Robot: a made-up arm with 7 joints. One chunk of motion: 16 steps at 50 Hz.
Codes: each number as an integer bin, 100 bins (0 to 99) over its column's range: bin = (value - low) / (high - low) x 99, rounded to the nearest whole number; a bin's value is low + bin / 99 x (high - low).
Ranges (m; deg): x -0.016..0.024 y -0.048..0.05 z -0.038..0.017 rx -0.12..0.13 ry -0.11..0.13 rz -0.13..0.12
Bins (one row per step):
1: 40 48 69 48 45 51
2: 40 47 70 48 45 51
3: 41 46 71 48 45 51
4: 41 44 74 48 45 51
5: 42 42 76 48 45 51
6: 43 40 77 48 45 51
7: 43 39 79 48 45 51
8: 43 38 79 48 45 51
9: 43 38 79 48 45 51
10: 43 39 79 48 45 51
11: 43 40 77 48 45 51
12: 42 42 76 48 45 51
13: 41 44 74 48 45 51
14: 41 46 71 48 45 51
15: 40 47 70 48 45 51
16: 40 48 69 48 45 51
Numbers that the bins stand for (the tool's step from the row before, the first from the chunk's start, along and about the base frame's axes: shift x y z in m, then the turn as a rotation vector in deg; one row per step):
1: 0.00016 -0.00048 0.00033 0.001 -0.001 -0.001
2: 0.00016 -0.00147 0.00089 0.001 -0.001 -0.001
3: 0.00057 -0.00246 0.00144 0.001 -0.001 -0.001
4: 0.00057 -0.00444 0.00311 0.001 -0.001 -0.001
5: 0.00097 -0.00642 0.00422 0.001 -0.001 -0.001
6: 0.00137 -0.00840 0.00478 0.001 -0.001 -0.001
7: 0.00137 -0.00939 0.00589 0.001 -0.001 -0.001
8: 0.00137 -0.01038 0.00589 0.001 -0.001 -0.001
9: 0.00137 -0.01038 0.00589 0.001 -0.001 -0.001
10: 0.00137 -0.00939 0.00589 0.001 -0.001 -0.001
11: 0.00137 -0.00840 0.00478 0.001 -0.001 -0.001
12: 0.00097 -0.00642 0.00422 0.001 -0.001 -0.001
13: 0.00057 -0.00444 0.00311 0.001 -0.001 -0.001
14: 0.00057 -0.00246 0.00144 0.001 -0.001 -0.001
15: 0.00016 -0.00147 0.00089 0.001 -0.001 -0.001
16: 0.00016 -0.00048 0.00033 0.001 -0.001 -0.001

